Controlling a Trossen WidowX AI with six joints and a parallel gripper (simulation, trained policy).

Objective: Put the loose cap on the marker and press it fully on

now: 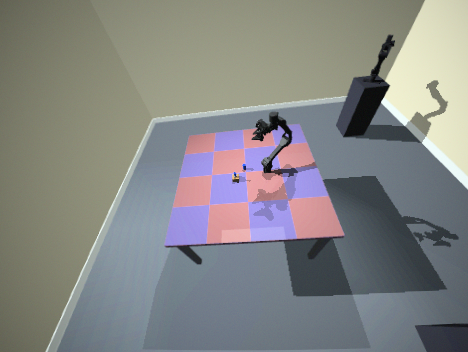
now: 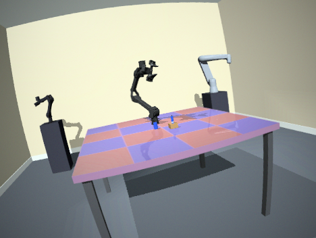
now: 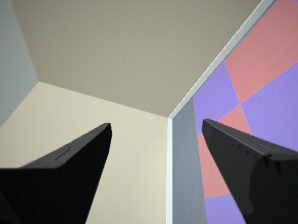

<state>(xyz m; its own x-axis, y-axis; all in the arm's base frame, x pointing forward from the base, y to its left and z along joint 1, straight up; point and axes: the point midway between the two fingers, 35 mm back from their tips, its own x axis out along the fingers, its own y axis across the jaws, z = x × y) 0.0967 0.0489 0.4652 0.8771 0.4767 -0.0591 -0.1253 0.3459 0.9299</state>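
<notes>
Right now my gripper tip is 440 mm above the blue cap, 110 mm to the left of it and 80 mm short of it. The rest, counted from my gripper tip: small tan holder block: 450 mm below, 170 mm ahead, 10 mm to the left.
</notes>
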